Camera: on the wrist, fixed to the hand. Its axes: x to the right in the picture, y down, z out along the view.
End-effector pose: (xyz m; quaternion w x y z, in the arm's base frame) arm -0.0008 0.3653 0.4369 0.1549 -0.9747 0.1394 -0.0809
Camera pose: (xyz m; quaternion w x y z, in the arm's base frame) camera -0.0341 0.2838 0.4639 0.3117 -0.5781 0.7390 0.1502
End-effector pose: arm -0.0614 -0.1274 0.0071 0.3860 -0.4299 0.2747 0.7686
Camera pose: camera -0.0967 -0.2110 -0.0087 0.1668 -0.0324 -0.5443 -0.8215
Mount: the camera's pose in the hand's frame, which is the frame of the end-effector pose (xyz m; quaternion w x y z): -0.0043 0.0739 -0.0548 0.7026 0.1335 -0.1221 0.6882
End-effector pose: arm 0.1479 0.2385 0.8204 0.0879 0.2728 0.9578 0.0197
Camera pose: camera 0.1800 0.2996 0.8813 0.1287 0.8650 0.4771 -0.0868
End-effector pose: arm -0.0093 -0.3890 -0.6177 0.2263 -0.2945 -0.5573 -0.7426
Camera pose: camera 0.0328 -0.4621 -0.5806 0.6413 -0.6509 -0.3157 -0.2557
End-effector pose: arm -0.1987 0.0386 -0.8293 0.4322 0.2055 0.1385 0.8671
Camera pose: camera -0.2736 -0.0118 -0.8475 0.3036 -0.4033 -0.0189 -0.8631
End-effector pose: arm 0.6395 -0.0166 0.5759 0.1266 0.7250 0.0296 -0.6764
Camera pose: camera 0.7083 -0.0752 0.5937 0.4613 0.4641 -0.5839 -0.4806
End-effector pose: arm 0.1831 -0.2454 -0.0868 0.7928 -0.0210 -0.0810 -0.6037
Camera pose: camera 0.2586 -0.2285 -0.1367 0.9654 -0.0384 -0.2199 0.1348
